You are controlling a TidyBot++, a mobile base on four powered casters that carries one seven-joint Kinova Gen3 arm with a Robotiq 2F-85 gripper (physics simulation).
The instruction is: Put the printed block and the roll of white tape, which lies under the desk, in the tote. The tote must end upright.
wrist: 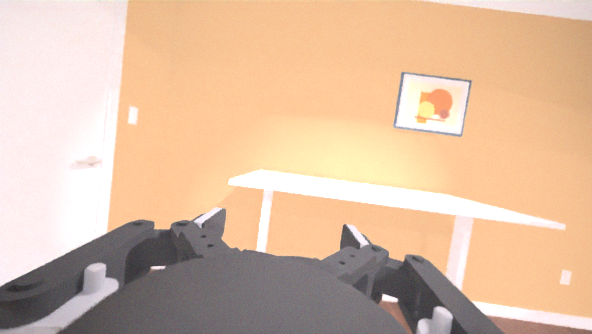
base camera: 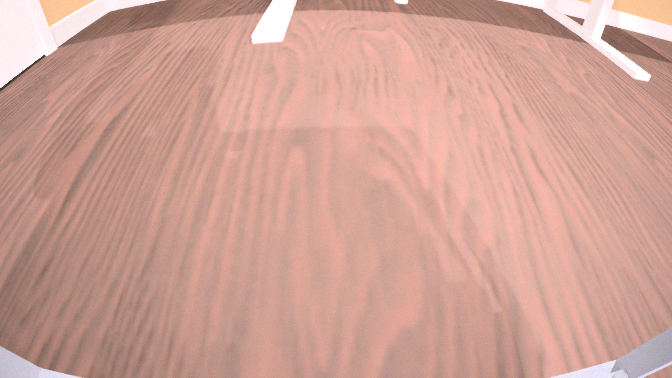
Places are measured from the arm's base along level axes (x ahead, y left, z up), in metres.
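Where they show: gripper, fingertip midpoint: (wrist: 283, 229).
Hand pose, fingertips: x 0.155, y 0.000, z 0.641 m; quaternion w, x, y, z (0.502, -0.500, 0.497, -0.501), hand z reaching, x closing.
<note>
After its pixels a point has its place.
My gripper (wrist: 283, 229) {x 0.155, y 0.000, z 0.641 m} is open, with nothing between its fingers; the desk and orange wall show beyond it in the wrist view. The white desk (wrist: 350, 191) {x 1.102, y -0.300, z 0.553 m} stands against that wall; its feet show at the top of the base camera view, the left foot (base camera: 275, 22) and the right foot (base camera: 617, 56). A small white thing (base camera: 401, 1) {x 1.416, y -0.272, z -0.387 m}, probably the roll of tape, is cut off by the top edge between these feet, on the floor under the desk. The printed block and the tote do not show in either view.
A white door (wrist: 50, 100) {x 0.943, y 1.103, z 0.797 m} (base camera: 20, 35) {x 1.129, y 1.101, z -0.274 m} is at the left. A framed picture (wrist: 434, 105) {x 1.723, y -1.028, z 1.243 m} hangs above the desk. Wood floor (base camera: 325, 200) {x 0.439, y 0.002, z -0.397 m} stretches from the base to the desk's feet. Pale parts of the base (base camera: 17, 365) {x 0.145, y 0.230, z -0.262 m} show at the bottom corners of the base camera view.
</note>
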